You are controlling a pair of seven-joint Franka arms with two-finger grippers.
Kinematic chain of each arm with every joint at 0, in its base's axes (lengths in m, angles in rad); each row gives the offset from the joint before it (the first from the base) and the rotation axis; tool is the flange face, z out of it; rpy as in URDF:
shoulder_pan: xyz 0 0 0.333 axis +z
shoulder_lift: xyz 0 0 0 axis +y
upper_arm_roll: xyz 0 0 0.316 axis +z
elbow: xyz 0.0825 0 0 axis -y
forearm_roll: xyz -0.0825 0 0.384 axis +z
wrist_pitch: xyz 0 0 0 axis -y
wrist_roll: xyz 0.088 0 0 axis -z
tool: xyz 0 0 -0.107 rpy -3.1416 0 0
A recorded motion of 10 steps. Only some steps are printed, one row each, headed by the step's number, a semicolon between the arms.
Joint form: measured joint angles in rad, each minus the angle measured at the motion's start. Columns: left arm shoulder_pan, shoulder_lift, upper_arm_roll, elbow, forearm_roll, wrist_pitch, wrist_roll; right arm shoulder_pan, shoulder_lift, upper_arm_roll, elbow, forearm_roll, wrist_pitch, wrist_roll.
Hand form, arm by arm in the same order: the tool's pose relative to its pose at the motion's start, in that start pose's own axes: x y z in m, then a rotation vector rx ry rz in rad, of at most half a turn. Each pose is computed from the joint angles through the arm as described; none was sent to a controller.
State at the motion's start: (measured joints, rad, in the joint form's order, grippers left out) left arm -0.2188 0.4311 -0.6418 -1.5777 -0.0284 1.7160 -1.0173; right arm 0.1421 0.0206 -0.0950 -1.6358 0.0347 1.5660 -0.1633
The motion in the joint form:
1: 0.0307 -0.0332 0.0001 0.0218 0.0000 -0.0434 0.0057; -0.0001 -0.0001 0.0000 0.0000 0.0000 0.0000 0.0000
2: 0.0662 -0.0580 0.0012 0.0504 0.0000 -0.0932 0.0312; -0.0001 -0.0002 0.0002 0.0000 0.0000 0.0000 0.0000
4: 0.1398 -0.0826 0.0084 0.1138 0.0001 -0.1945 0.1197; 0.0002 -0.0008 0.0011 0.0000 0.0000 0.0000 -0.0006
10: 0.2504 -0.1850 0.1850 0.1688 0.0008 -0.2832 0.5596; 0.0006 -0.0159 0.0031 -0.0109 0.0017 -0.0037 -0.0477
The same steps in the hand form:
1: 0.0042 -0.0156 -0.0274 -0.0042 0.0182 -0.0194; 0.0000 0.0001 -0.0001 0.0000 0.0001 0.0001
2: 0.0117 -0.0341 -0.0537 -0.0064 0.0287 -0.0257; -0.0001 -0.0001 -0.0001 0.0000 0.0002 -0.0001
4: 0.0331 -0.0753 -0.0967 -0.0060 0.0282 -0.0107; -0.0001 -0.0007 -0.0004 -0.0001 0.0007 -0.0019
10: 0.0925 -0.2102 -0.1779 -0.0229 0.1137 0.1526; -0.0050 -0.0028 -0.0029 0.0026 0.0016 -0.0517

